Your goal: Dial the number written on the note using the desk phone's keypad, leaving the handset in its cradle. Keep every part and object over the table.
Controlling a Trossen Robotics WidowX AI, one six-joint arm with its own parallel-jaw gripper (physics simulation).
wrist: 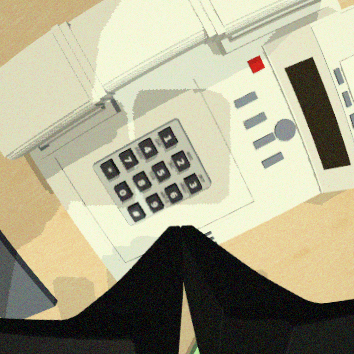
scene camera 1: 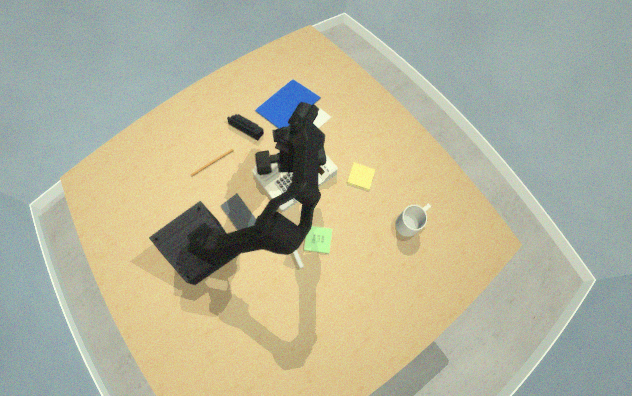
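Where they show: gripper, between the fingertips: (wrist: 180, 236) (scene camera 1: 290, 171); arm's base, origin of its link: (scene camera 1: 202, 237).
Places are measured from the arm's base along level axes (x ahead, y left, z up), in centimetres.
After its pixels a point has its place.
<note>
The white desk phone (scene camera 1: 288, 201) {y -2.5, x 27.1, z -11.0 cm} (wrist: 295, 175) {y -1.7, x 38.6, z -11.1 cm} lies under my arm. Its keypad (scene camera 1: 284, 181) {y 3.3, x 29.9, z -10.2 cm} (wrist: 152, 171) {y 3.1, x 30.6, z -10.7 cm} shows all its dark keys in the wrist view. The handset (wrist: 150, 45) {y 9.0, x 34.1, z -7.5 cm} lies along the phone's upper side in the wrist view, in its cradle. My gripper (wrist: 180, 236) {y 2.1, x 31.8, z -3.1 cm} is shut and empty; in the wrist view its tips show just below the 6 and 9 keys, above the phone's body. In the scene view the arm hides the fingertips. The green note (scene camera 1: 318, 240) {y -17.5, x 27.0, z -12.3 cm} lies beside the arm's elbow, with writing too small and blurred to read.
A yellow pad (scene camera 1: 361, 176) {y -9.5, x 51.1, z -12.3 cm} and a white mug (scene camera 1: 411, 220) {y -31.0, x 54.4, z -12.5 cm} stand right of the phone. A blue folder (scene camera 1: 287, 102) {y 29.6, x 49.7, z -12.6 cm}, a white paper (scene camera 1: 322, 118) {y 16.3, x 55.6, z -13.2 cm}, a black stapler-like object (scene camera 1: 245, 126) {y 28.4, x 31.1, z -9.7 cm} and a pencil (scene camera 1: 212, 162) {y 25.5, x 14.8, z -12.8 cm} lie beyond it. A dark grey flat object (scene camera 1: 238, 212) {y 4.7, x 12.6, z -12.6 cm} lies near the arm base.
</note>
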